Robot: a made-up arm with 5 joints.
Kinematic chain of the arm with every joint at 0, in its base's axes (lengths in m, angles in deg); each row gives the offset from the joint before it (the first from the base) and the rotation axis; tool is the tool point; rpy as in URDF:
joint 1: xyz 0.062 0 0.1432 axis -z
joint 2: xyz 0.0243 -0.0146 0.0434 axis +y
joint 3: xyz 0.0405 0 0.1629 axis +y
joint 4: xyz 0.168 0 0.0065 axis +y
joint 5: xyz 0.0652 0.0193 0 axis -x
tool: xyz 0 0 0 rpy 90 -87.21 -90
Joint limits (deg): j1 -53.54..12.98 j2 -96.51..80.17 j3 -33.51..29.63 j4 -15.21..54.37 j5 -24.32..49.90
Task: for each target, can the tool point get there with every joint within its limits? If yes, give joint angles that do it. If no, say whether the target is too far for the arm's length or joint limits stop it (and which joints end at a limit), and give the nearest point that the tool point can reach.
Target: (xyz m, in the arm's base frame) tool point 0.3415 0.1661 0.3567
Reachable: yes | joints -29.90 10.50 -16.47 11.79 -11.11
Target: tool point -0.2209 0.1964 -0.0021
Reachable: no: joint limits stop it (at a limit: joint 1, joint 2, joint 3, joint 4) | nearest point 0.1047 0.0657 -0.0035 | short by 0.351 m
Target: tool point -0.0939 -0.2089 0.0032
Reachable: no: joint limits stop it (at a limit: joint 1, joint 2, joint 3, joint 4) | nearest point 0.1393 -0.0130 -0.0035 | short by 0.305 m
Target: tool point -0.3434 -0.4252 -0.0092
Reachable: no: too far | nearest point -0.1511 -0.2235 0.3700 | short by 0.471 m
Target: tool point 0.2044 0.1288 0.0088
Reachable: yes | joints -40.72 58.66 24.14 25.09 14.53
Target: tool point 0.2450 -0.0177 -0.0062
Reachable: yes | joints 7.00 64.63 20.03 29.92 -2.18
